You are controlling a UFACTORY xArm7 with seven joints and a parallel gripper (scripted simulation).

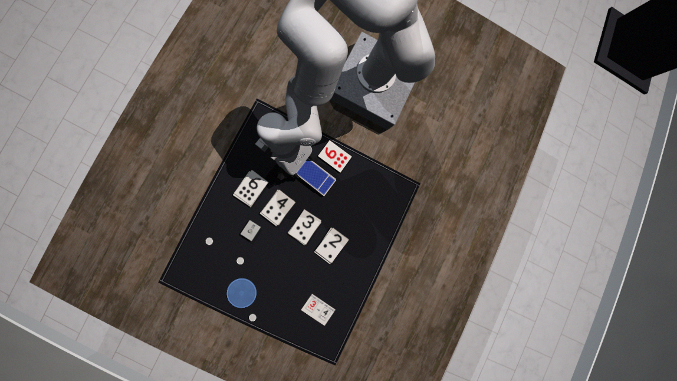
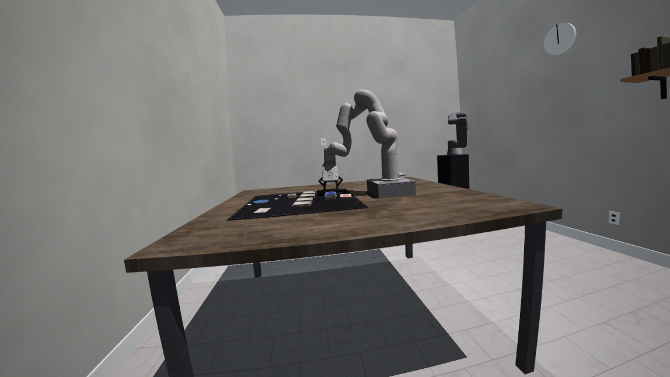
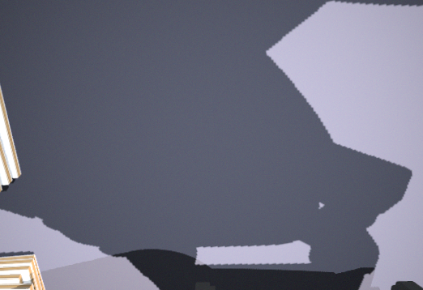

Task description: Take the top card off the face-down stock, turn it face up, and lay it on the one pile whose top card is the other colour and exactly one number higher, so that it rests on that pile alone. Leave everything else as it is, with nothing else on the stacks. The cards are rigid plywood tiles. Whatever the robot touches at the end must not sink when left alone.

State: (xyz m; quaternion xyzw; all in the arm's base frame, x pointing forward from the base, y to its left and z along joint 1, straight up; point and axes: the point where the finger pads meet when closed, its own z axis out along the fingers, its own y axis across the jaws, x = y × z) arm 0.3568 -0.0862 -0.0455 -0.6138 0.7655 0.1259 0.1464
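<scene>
Right now the black 4 card is 150 mm ahead of my hand, 20 mm below it and 10 mm to the right of it. The rest, counted from my hand: black 3 card 170 mm ahead, 90 mm to the left, 20 mm below; then black 2 card 190 mm to the left, 180 mm ahead, 20 mm below; then black mat 190 mm ahead, 70 mm to the left, 50 mm below.
</scene>
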